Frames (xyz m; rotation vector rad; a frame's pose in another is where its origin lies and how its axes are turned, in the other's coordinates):
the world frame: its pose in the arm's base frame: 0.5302 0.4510 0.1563 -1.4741 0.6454 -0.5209
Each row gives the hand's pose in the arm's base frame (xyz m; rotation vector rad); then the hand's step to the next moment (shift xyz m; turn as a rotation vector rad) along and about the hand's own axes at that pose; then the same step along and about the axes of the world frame.
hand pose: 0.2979 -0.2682 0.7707 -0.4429 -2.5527 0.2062
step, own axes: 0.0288 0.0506 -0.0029 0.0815 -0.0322 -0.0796
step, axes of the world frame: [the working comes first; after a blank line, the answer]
step, axes of the arm's base frame: -0.0079 0.0576 0.0046 -0.0317 0.0031 0.1140

-0.0452 -0.0016 0.0368 -0.0342 -0.1114 -0.0209
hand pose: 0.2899 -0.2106 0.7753 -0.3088 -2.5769 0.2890
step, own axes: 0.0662 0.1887 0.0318 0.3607 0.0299 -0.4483
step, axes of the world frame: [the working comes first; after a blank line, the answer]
step, axes of the arm's base frame: -0.0416 0.1930 -0.0450 -0.0623 0.1914 0.5399

-0.1578 0.0559 0.1140 -0.2175 -0.5258 0.0905
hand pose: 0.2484 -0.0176 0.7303 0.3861 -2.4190 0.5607
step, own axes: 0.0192 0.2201 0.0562 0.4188 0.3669 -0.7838
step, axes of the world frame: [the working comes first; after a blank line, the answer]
step, axes of the arm's base frame: -0.1308 0.1614 -0.0940 -0.0721 0.6364 0.7170

-0.1977 0.1093 0.0308 -0.5404 -0.6827 0.4078
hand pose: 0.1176 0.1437 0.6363 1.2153 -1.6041 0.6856
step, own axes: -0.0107 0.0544 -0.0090 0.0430 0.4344 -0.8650
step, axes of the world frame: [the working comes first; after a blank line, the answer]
step, axes of the arm's base frame: -0.0472 0.0304 -0.0003 -0.0953 0.8737 0.4079

-0.0551 0.0048 -0.0097 -0.6941 -0.3629 0.5704
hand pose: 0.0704 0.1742 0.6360 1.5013 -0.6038 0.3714
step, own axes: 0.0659 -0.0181 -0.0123 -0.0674 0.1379 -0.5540
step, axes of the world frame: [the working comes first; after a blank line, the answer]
step, axes of the arm's base frame: 0.0651 0.0023 0.0241 -0.0555 0.5647 0.0920

0.0441 -0.0283 0.0455 -0.4308 -0.0638 0.3752
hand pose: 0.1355 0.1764 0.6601 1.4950 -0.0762 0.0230
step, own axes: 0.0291 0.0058 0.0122 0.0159 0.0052 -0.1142
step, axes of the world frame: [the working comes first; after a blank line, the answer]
step, axes of the arm's base frame: 0.0282 -0.0126 0.0086 0.0197 0.1137 -0.0022

0.0285 -0.0110 0.0098 -0.0626 0.0058 0.0968
